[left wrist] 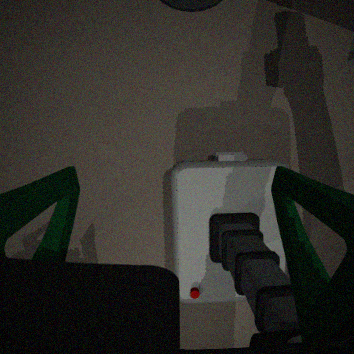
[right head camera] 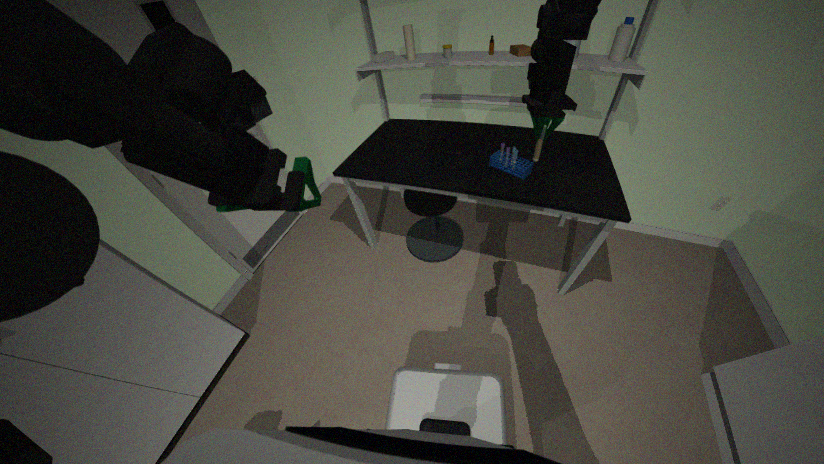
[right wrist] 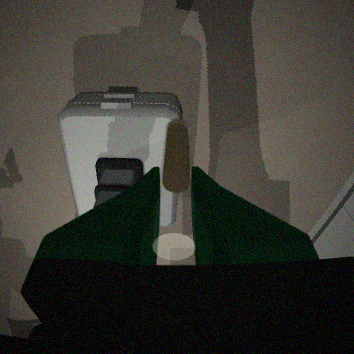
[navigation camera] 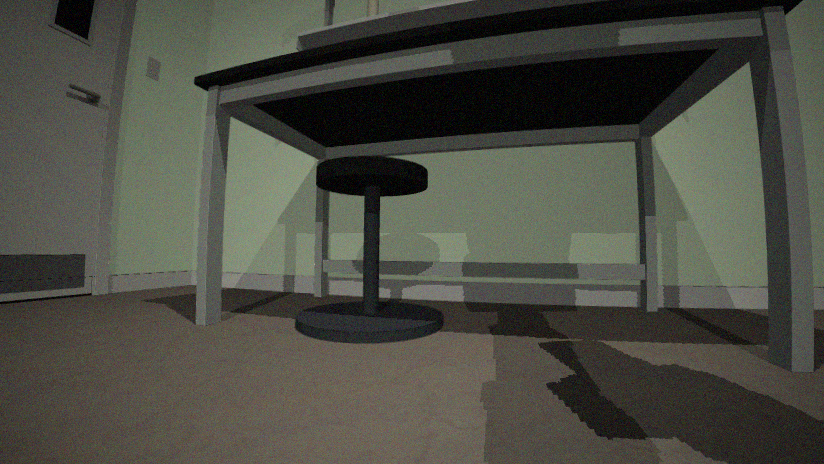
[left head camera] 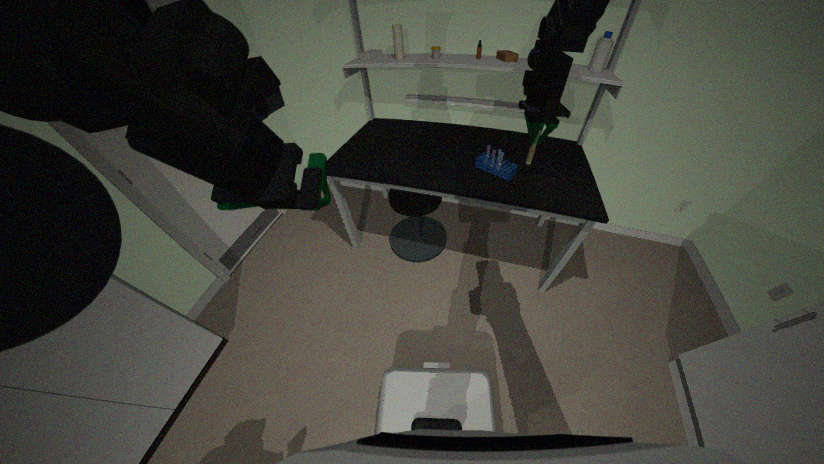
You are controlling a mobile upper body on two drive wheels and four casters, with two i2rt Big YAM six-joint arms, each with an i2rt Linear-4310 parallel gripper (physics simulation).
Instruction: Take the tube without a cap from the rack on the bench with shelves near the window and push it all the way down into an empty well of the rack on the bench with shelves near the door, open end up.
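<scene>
My right gripper is shut on the uncapped tube, which has yellowish-brown contents and points downward, slightly tilted. In the head views the tube appears to the right of the blue rack; its height over the bench is hard to judge. The rack stands on the black bench and holds several tubes toward its left part. Wells at its right show no tubes. My left gripper is open and empty, left of the bench in the head views.
A shelf with bottles and a brown box runs behind the bench. A stool stands partly under the bench. White cabinets are at the lower left, and another is at the right.
</scene>
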